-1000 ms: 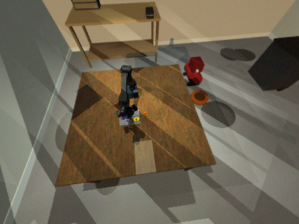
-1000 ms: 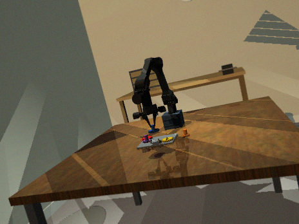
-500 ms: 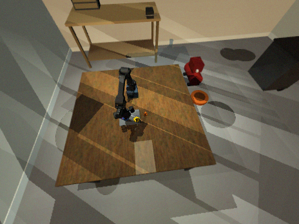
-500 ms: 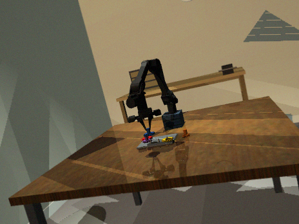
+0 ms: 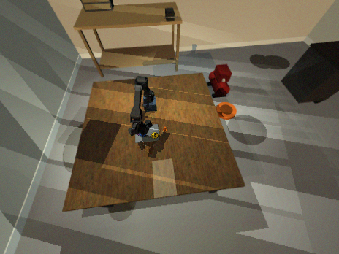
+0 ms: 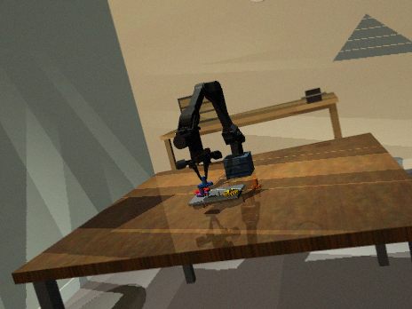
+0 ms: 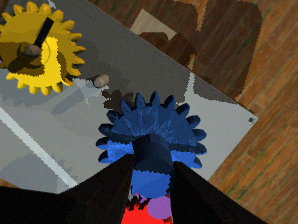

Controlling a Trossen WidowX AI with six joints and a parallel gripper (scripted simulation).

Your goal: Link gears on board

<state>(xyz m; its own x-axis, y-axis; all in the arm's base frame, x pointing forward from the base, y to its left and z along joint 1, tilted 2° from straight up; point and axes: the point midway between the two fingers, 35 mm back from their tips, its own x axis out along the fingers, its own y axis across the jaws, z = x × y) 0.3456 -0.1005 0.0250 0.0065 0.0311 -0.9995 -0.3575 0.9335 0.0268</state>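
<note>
Right now the blue gear is 1 cm below my gripper tip. Also, from my gripper tip: purple gear (4 cm behind, 3 cm to the right, 6 cm below); then yellow gear (1 cm ahead, 10 cm to the left, 7 cm below); then red gear (10 cm behind, 5 cm to the right, 7 cm below).
</note>
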